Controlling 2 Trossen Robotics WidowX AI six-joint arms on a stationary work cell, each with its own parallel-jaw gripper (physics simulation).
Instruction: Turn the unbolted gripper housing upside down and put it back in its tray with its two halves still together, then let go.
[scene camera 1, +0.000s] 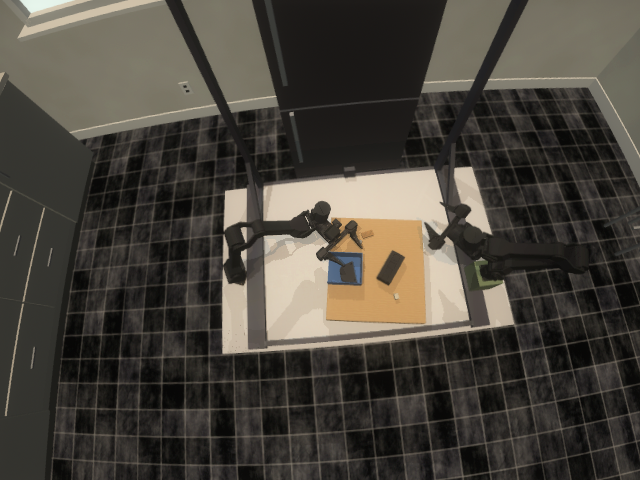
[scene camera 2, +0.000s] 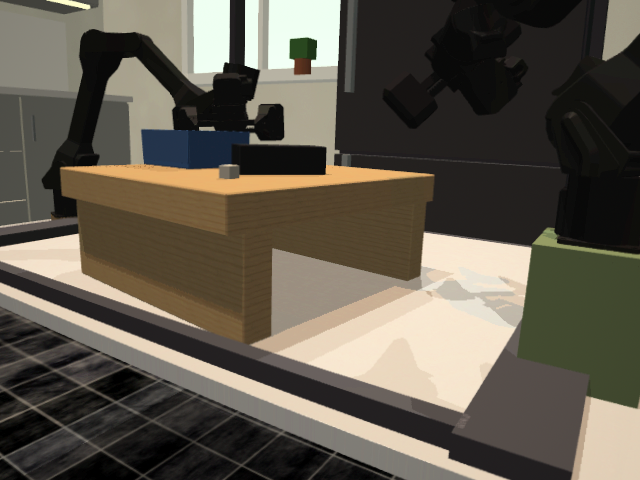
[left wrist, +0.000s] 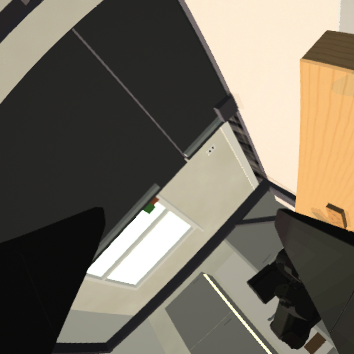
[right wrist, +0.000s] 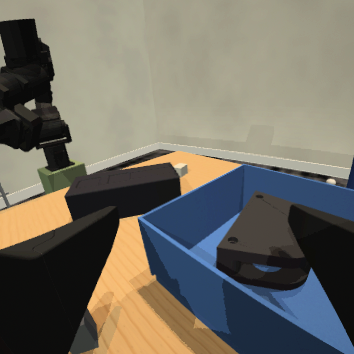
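Pixels of known places: left gripper, between the fingertips: (scene camera 1: 432, 212) (scene camera 2: 438, 86) (left wrist: 191, 216); right gripper, between the fingertips: (scene camera 1: 353, 257) (scene camera 2: 225, 127) (right wrist: 203, 213); left arm's base, origin of its link: (scene camera 1: 488, 272) (scene camera 2: 598, 242) (right wrist: 59, 165); right arm's base, origin of its link: (scene camera 1: 237, 276) (scene camera 2: 68, 214).
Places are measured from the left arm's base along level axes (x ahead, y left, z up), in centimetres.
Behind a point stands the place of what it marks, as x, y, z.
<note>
The dark gripper housing (scene camera 1: 347, 271) @[55.4, -4.8, 6.5] (right wrist: 260, 225) @[54.7, -5.3, 6.5] lies inside the blue tray (scene camera 1: 361, 269) @[50.3, -5.2, 6.1] (scene camera 2: 165, 148) @[56.8, -0.6, 5.7] (right wrist: 185, 270) @[53.1, -11.3, 7.0]. A flat face with two small holes faces up in the right wrist view, and a rounded opening shows at its near end. I cannot tell if it lies quite level. My right gripper (scene camera 1: 351, 255) @[52.9, -9.2, 9.0] (scene camera 2: 227, 122) @[52.9, -9.2, 9.0] (right wrist: 203, 213) @[52.9, -9.2, 9.0] is open and empty, low at the tray, one finger on the housing's side and the other outside the tray wall in its wrist view. My left gripper (scene camera 1: 434, 213) @[23.3, -20.9, 15.7] (left wrist: 191, 216) @[23.3, -20.9, 15.7] is open and empty, raised well away to the picture's right.
The tray stands on a raised wooden table (scene camera 1: 374, 312) @[47.2, 10.5, 3.1] (scene camera 2: 227, 186) @[32.9, 12.3, 3.0]. A long black block (scene camera 1: 390, 267) @[39.7, -4.7, 6.6] (scene camera 2: 281, 159) @[37.5, -3.0, 5.0] (right wrist: 125, 192) @[41.6, -6.4, 6.0], a small pale cube (scene camera 1: 396, 296) @[38.7, 5.7, 4.6] (scene camera 2: 229, 171) @[37.9, 6.4, 3.9] and a small orange-brown block (scene camera 1: 367, 234) @[46.0, -19.3, 3.8] (left wrist: 336, 215) @[44.7, -19.4, 3.8] are also on it. A green block (scene camera 2: 573, 310) @[1.0, 5.0, -5.2] stands under the left arm.
</note>
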